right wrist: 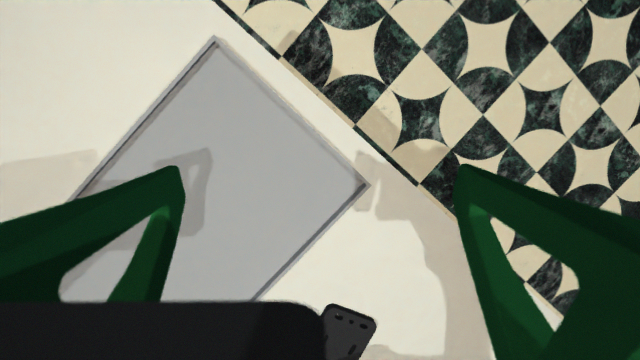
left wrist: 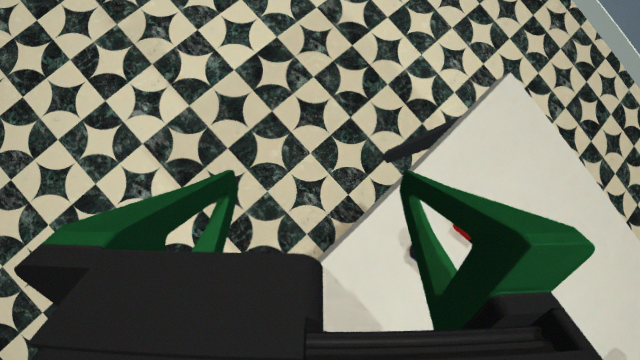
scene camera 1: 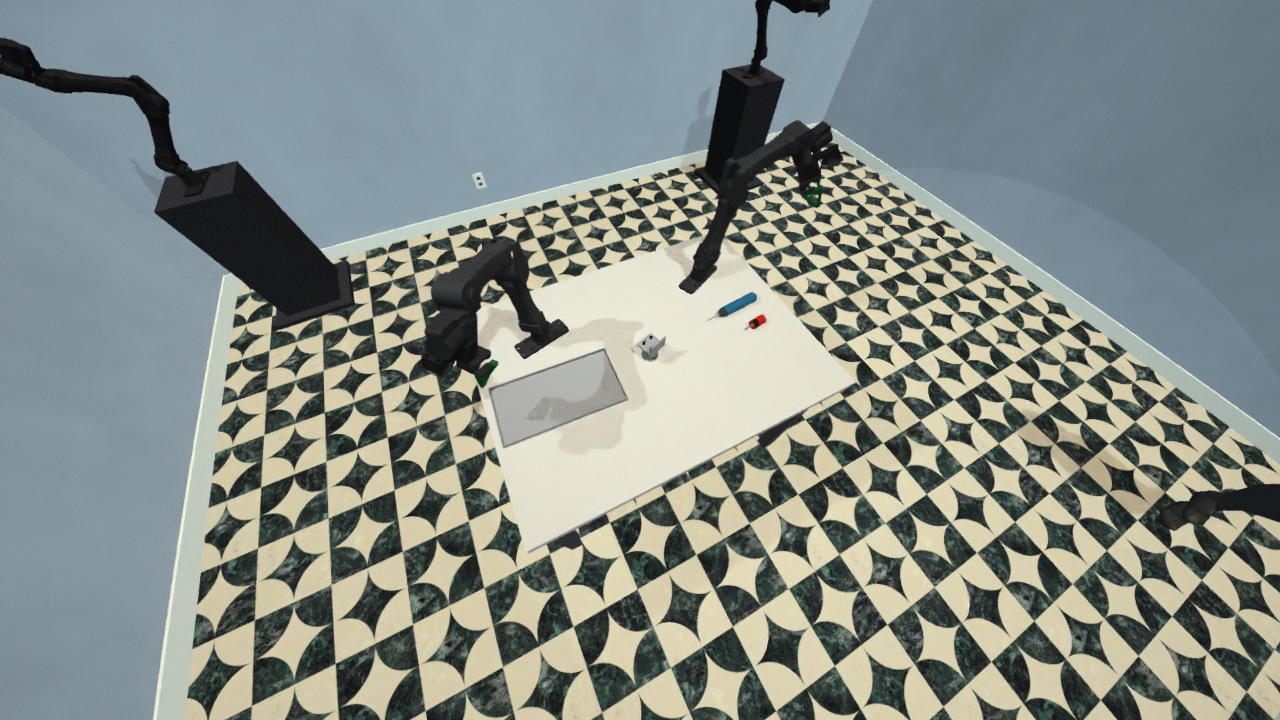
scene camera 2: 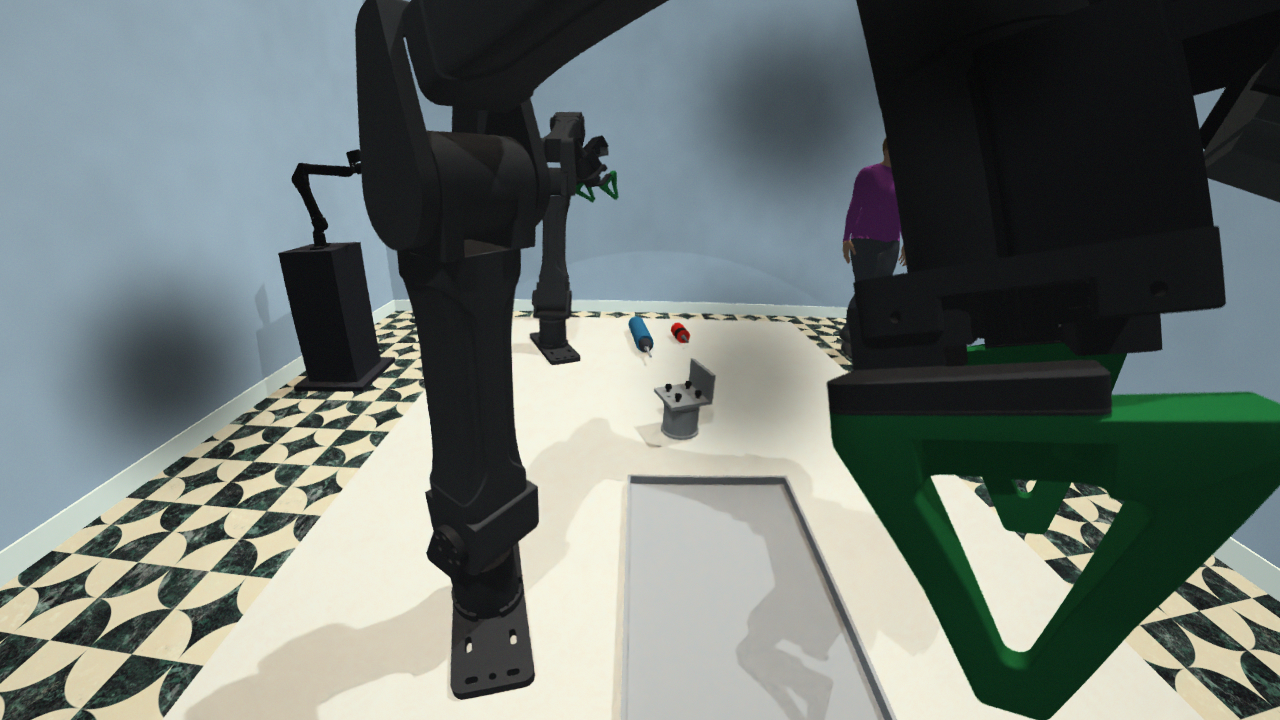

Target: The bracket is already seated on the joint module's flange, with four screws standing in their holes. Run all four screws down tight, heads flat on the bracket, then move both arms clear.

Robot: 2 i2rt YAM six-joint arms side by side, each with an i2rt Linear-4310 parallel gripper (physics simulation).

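Frame: origin at the left arm's base, x back, y right, z up, level; centimetres.
Seen in the pictures: left gripper, fingertip midpoint: (left wrist: 319, 179) (scene camera 1: 817, 200) (scene camera 2: 605, 199); right gripper, fingertip midpoint: (right wrist: 318, 180) (scene camera 1: 466, 379) (scene camera 2: 1021, 597); left arm's base, link origin: (scene camera 1: 698, 277) (scene camera 2: 553, 348); right arm's base, link origin: (scene camera 1: 542, 339) (scene camera 2: 489, 598).
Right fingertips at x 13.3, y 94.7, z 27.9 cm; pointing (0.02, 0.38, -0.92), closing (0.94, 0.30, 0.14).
Observation:
Offsets run from my right fingertips to a thing's top centre. "spot": to the spot under its first point. Level surfaces: height alone.
The grey joint module (scene camera 1: 650, 354) (scene camera 2: 680, 422) stands upright on the white table. The bracket (scene camera 1: 648, 342) (scene camera 2: 704, 382) sits on top, its flat plate level and one plate upright. Black screws {dx -19.5, dy -49.5, dz -20.2 cm} (scene camera 2: 677, 396) stand in the plate, their heads visibly above it in scene camera 2. The blue screwdriver {spot: dx -35.4, dy -89.7, dz -24.2 cm} (scene camera 1: 739, 304) (scene camera 2: 640, 332) and the short red one {dx -44.2, dy -86.7, dz -24.5 cm} (scene camera 1: 759, 320) (scene camera 2: 680, 332) (left wrist: 462, 232) lie on the table. My left gripper (scene camera 1: 814, 195) (scene camera 2: 597, 187) (left wrist: 319, 179) is open and empty, high beyond the table edge. My right gripper (scene camera 1: 486, 372) (scene camera 2: 1022, 617) (right wrist: 318, 180) is open and empty above the tray's side of the table.
A shallow grey tray {dx -7.8, dy -18.3, dz -26.3 cm} (scene camera 1: 519, 420) (scene camera 2: 680, 555) (right wrist: 280, 150) lies on the white table {dz -27.9 cm} (scene camera 1: 716, 402). Black pedestals (scene camera 1: 259, 241) (scene camera 1: 742, 116) with other arms stand behind the table. A person in purple (scene camera 2: 870, 201) stands at the far side, partly hidden by my right arm.

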